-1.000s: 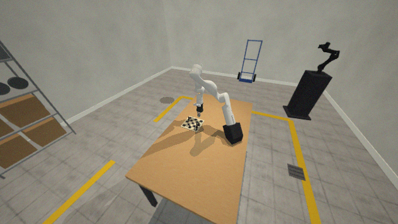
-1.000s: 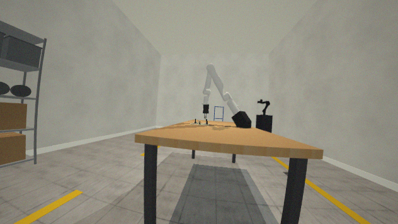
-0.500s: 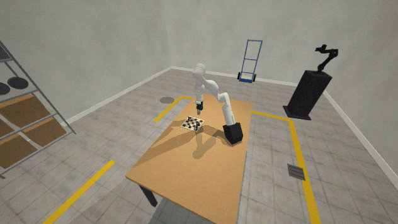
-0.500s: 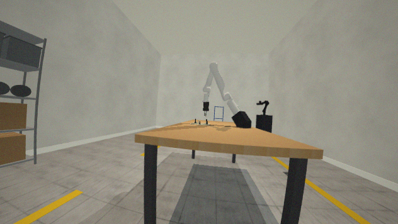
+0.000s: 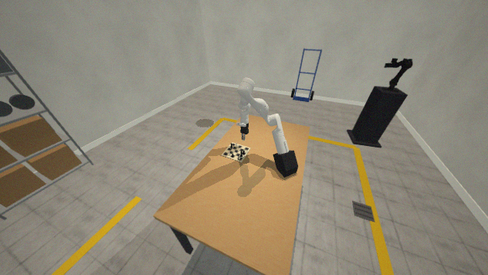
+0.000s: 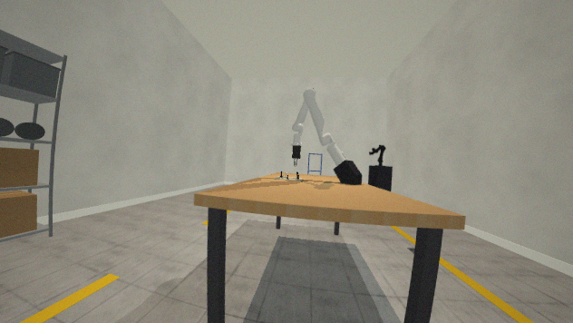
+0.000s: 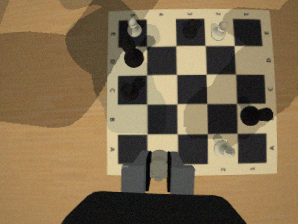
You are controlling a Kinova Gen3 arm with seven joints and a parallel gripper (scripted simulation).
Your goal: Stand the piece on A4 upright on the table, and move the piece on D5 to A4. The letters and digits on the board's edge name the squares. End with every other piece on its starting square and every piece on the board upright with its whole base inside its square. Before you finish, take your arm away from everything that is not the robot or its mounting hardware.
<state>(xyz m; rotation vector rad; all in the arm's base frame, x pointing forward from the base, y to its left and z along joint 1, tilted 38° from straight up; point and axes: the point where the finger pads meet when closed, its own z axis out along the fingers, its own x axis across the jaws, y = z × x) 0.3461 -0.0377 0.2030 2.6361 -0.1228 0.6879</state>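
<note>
The black piece lies 12 cm ahead of my hand, 10 cm below it and 2 cm to the left of it. Also, from my hand: small chessboard: 13 cm below, 7 cm to the left, 5 cm ahead.
</note>
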